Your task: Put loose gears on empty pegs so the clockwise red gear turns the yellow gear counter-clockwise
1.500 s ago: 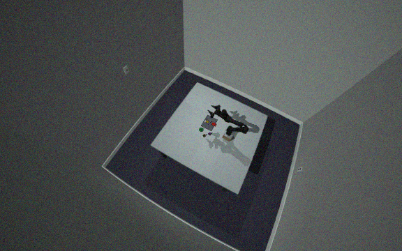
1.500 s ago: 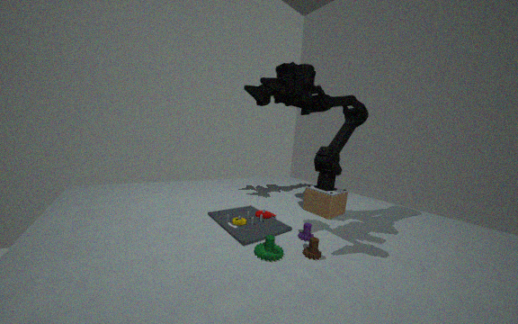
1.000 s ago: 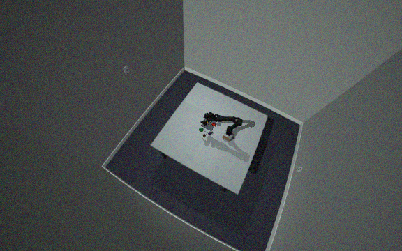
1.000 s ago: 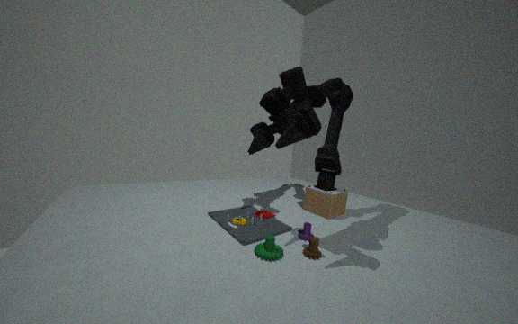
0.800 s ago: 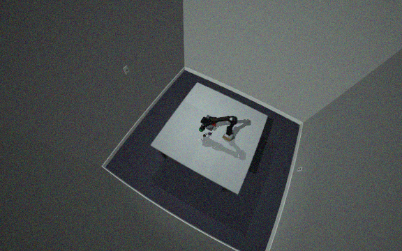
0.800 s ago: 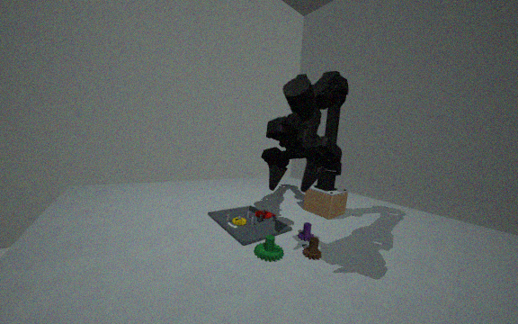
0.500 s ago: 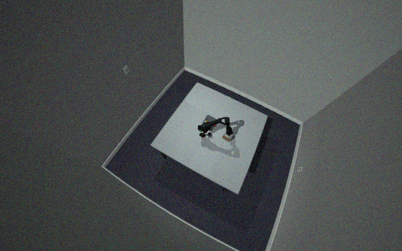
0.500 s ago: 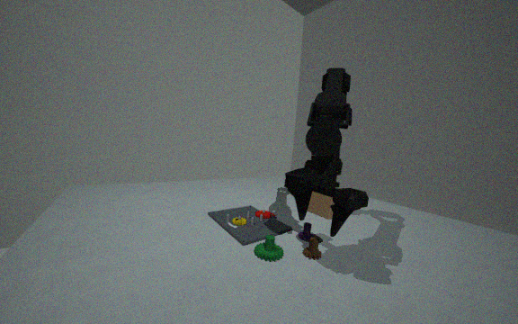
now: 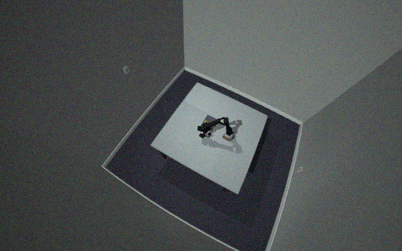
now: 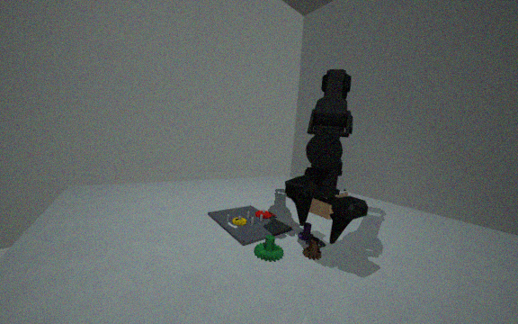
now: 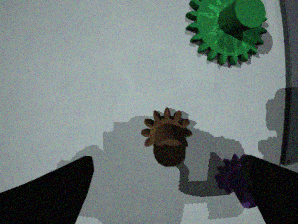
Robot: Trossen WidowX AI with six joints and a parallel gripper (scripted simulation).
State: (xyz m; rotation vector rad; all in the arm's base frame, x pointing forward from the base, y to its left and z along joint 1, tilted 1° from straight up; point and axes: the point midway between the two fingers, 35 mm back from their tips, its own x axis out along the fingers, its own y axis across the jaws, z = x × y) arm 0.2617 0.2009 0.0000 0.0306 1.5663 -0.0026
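Right now my gripper tip is 1 cm past the red gear, 23 cm to the left of it and 4 cm above it. The rest, counted from my gripper tip: yellow gear: 9 cm ahead, 20 cm to the right, 4 cm below; purple gear: 5 cm behind, 7 cm to the right, 4 cm below; green gear: 9 cm ahead, 5 cm to the right, 4 cm below.
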